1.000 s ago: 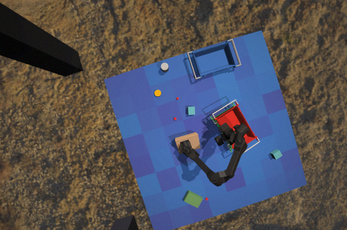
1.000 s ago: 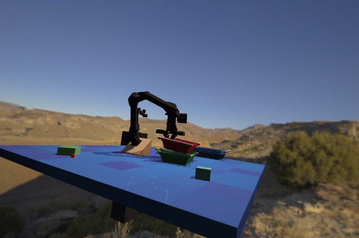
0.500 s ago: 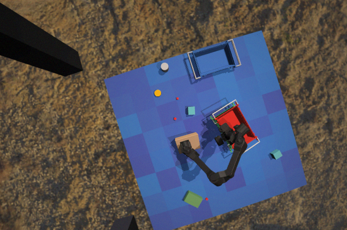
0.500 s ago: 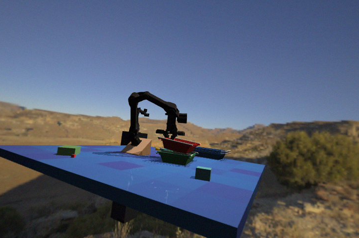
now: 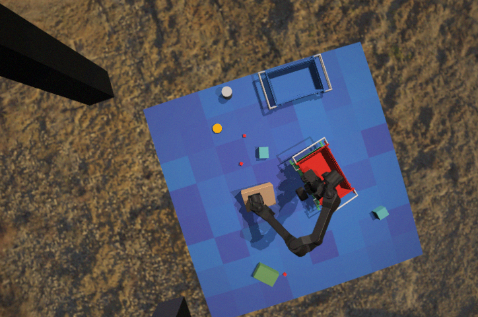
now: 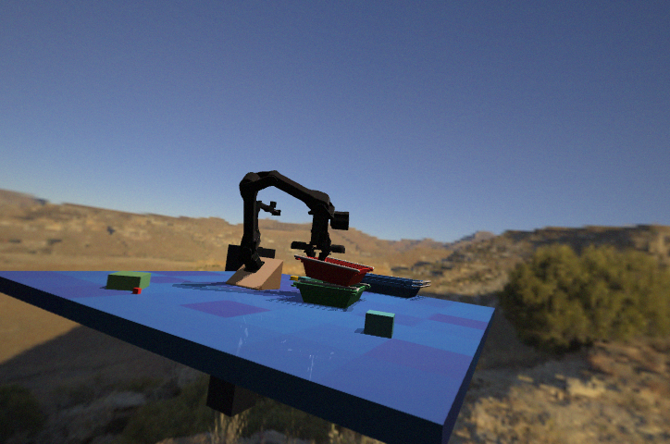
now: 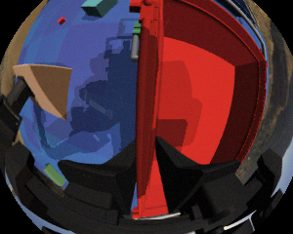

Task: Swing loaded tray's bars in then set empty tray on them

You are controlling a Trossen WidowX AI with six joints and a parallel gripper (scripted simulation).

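Right now the red tray is 8 cm ahead of my gripper tip, 3 cm above it and 2 cm to the left of it. From my gripper tip the other things lie so: small red block 8 cm below, 5 cm ahead, 1 cm to the left; then small red cube 47 cm to the right, 26 cm behind, 8 cm below; then green block 43 cm to the right, 36 cm behind, 7 cm below.
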